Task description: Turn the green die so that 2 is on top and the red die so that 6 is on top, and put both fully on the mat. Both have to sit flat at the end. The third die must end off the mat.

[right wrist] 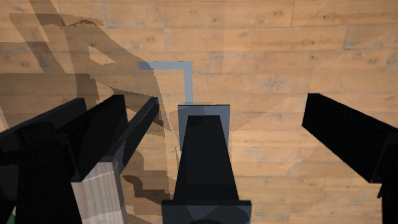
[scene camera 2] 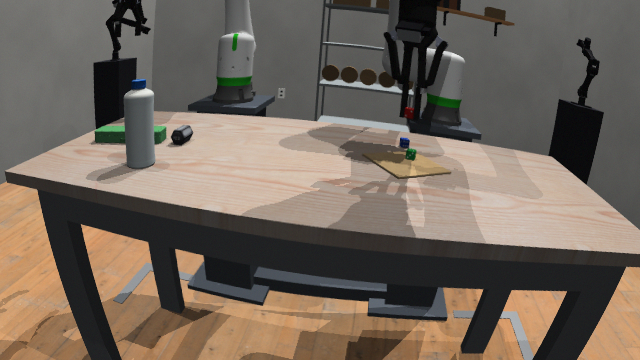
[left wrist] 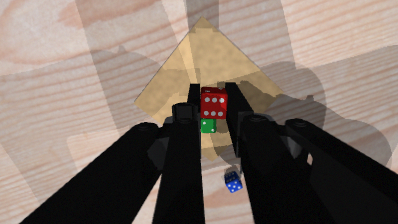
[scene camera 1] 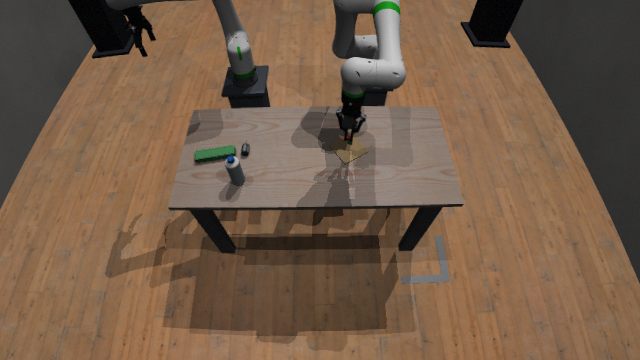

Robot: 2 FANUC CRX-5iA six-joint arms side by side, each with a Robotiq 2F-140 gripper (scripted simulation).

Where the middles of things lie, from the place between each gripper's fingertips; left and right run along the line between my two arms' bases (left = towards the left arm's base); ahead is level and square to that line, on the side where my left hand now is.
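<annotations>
Going from my left hand, the tan mat [scene camera 2: 395, 163] is 140 mm below it, 30 mm behind it and 10 mm to the left of it. There's also a bottle [scene camera 2: 139, 102] that's 60 mm below that same left hand, 120 mm ahead of it and 520 mm to the right of it, and a red die [left wrist: 213, 101] that's 20 mm below the hand. Going by their middles, the red die is the nearest to my left hand of the things named here.
My right hand is 190 mm above the bottle, 720 mm short of it and 520 mm to the right of it. Counted from my right hand too, the red die is 160 mm below, 600 mm ahead and 1040 mm to the left, while the tan mat is 270 mm below, 570 mm ahead and 1050 mm to the left. By its middle, the mat is nearer to my left hand than to my right hand.
</annotations>
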